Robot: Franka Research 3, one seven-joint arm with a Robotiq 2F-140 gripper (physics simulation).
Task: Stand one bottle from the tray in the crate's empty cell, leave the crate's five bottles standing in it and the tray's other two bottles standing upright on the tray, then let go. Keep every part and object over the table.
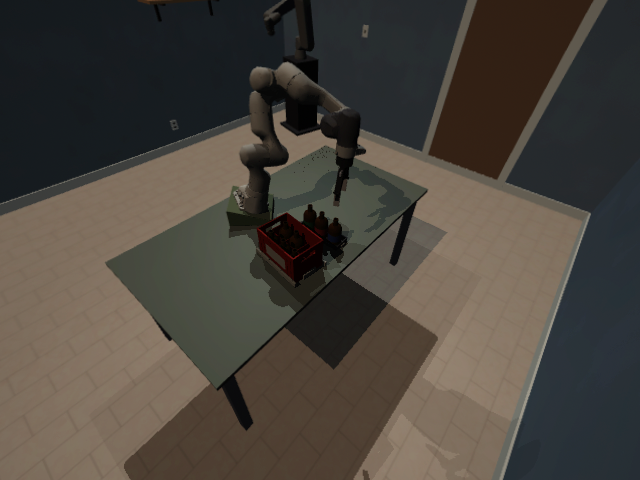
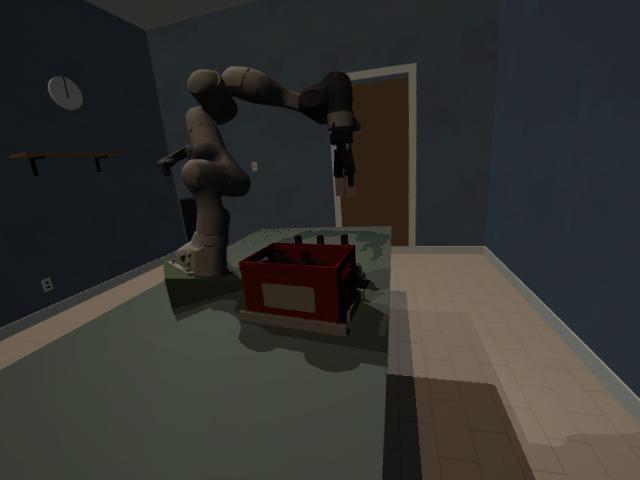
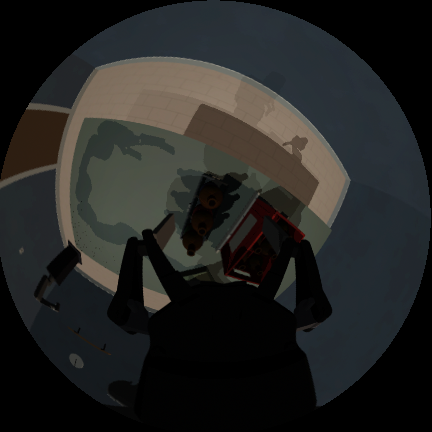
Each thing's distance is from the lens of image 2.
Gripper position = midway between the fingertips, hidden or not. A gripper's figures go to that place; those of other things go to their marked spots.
my gripper [image 2: 344, 196]: 98 cm
pale base strip [image 2: 310, 325]: 74 cm
